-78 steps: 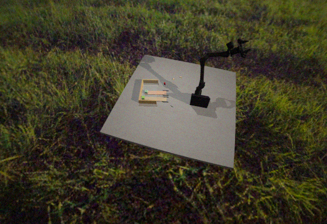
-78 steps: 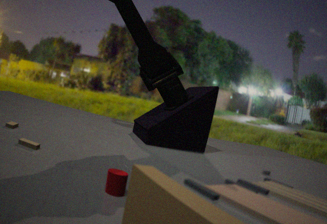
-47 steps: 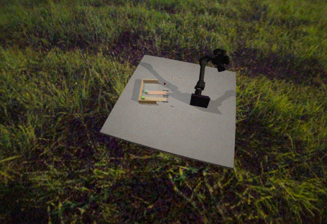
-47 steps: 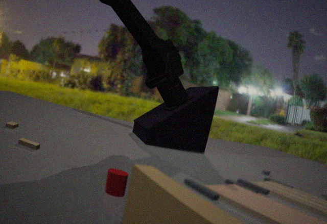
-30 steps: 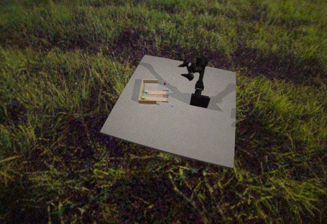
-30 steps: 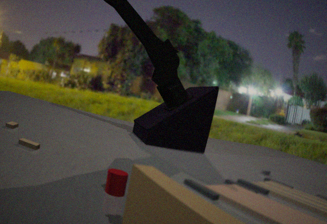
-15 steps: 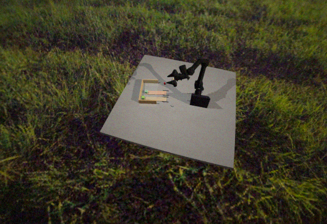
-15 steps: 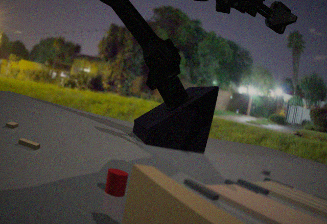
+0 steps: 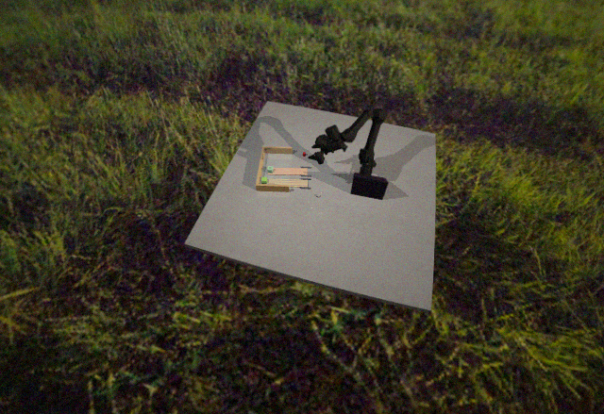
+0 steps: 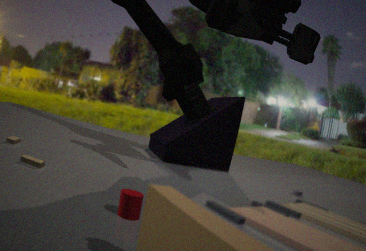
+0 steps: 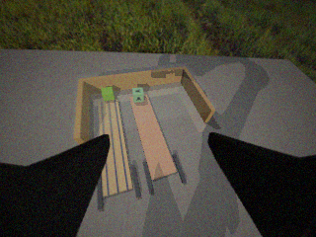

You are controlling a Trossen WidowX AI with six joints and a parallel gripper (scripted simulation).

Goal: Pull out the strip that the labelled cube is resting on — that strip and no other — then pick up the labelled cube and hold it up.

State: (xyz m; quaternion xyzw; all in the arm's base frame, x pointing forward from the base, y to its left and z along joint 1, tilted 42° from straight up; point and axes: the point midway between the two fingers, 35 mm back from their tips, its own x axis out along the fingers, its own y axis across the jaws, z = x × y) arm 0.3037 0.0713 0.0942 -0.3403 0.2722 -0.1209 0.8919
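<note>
The red cylinder is 70 mm ahead of my gripper tip, 160 mm to the right of it and 190 mm below it.
</note>
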